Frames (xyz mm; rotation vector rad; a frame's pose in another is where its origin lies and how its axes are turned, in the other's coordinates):
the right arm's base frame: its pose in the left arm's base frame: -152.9 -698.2 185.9 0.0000 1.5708 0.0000
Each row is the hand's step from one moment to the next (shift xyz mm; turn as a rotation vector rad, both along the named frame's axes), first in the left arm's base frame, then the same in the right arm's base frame.
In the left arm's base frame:
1: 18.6 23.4 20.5 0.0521 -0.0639 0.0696
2: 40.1 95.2 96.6 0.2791 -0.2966 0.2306
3: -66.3 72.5 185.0 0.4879 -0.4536 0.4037
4: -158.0 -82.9 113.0 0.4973 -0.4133 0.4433
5: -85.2 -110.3 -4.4 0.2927 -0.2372 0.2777
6: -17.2 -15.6 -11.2 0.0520 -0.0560 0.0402
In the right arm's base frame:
1: -20.5 23.4 18.6 -0.0696 -0.0639 0.0521
2: -96.6 95.2 40.1 -0.2306 -0.2966 0.2791
3: -185.0 72.5 -66.3 -0.4037 -0.4536 0.4879
4: -113.0 -82.9 -158.0 -0.4433 -0.4133 0.4973
5: 4.4 -110.3 -85.2 -0.2777 -0.2372 0.2927
6: 11.2 -15.6 -17.2 -0.0402 -0.0560 0.0520

